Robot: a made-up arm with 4 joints. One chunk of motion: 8 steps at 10 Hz.
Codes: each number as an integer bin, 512 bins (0 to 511) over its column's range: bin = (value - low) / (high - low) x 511, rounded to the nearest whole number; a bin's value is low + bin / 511 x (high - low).
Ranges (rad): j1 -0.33..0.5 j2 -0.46..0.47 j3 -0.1..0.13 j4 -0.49..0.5
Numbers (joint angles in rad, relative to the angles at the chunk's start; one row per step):
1: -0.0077 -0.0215 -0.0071 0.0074
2: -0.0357 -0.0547 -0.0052 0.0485
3: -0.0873 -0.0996 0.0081 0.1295
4: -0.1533 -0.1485 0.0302 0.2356
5: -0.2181 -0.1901 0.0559 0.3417
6: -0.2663 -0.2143 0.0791 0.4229
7: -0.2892 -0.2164 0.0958 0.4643
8: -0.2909 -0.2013 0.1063 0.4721
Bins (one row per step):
1: 198 241 206 257
2: 181 223 211 278
3: 149 198 240 320
4: 109 171 289 375
5: 69 148 346 429
6: 39 135 398 471
7: 25 134 435 493
8: 24 142 458 497

